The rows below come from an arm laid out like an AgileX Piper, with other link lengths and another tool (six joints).
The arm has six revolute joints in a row. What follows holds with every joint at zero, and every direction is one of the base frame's. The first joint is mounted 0.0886 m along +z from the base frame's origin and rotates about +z. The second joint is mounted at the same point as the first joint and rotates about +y. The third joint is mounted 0.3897 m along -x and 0.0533 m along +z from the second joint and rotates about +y. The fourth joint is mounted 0.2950 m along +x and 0.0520 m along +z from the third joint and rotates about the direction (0.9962, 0, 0.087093). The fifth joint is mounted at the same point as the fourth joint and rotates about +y. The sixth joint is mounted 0.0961 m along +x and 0.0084 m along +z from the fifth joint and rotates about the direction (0.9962, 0, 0.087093). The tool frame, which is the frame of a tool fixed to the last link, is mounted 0.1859 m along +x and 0.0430 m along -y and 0.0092 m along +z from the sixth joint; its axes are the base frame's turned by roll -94.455, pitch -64.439 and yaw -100.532 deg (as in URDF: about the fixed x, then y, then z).
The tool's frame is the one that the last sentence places.
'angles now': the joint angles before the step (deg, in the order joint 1, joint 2, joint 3, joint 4, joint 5, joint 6). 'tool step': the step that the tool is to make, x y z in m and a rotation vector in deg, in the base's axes. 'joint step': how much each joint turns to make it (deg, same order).
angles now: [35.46, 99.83, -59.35, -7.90, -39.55, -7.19]
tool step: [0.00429, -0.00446, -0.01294, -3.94, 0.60, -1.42]
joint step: [0.02, 0.11, -0.10, 1.68, 3.10, -4.02]
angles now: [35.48, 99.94, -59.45, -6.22, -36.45, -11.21]
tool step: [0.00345, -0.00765, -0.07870, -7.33, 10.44, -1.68]
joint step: [0.00, 1.77, 0.88, 1.64, 10.18, -0.64]
